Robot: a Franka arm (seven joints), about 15 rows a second.
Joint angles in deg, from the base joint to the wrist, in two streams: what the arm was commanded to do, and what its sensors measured. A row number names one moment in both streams.
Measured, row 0:
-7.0 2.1 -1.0 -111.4 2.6 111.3 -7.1
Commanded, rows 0 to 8:
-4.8 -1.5 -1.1 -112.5 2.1 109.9 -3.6
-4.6 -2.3 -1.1 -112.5 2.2 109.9 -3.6
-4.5 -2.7 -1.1 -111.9 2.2 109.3 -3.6
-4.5 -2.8 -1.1 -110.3 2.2 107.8 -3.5
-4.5 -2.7 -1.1 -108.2 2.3 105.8 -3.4
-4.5 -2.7 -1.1 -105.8 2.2 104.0 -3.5
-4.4 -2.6 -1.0 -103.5 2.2 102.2 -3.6
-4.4 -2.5 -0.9 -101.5 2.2 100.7 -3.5
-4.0 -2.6 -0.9 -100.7 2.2 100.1 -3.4
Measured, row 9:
-4.6 -2.4 -1.0 -103.8 2.6 102.7 -4.6
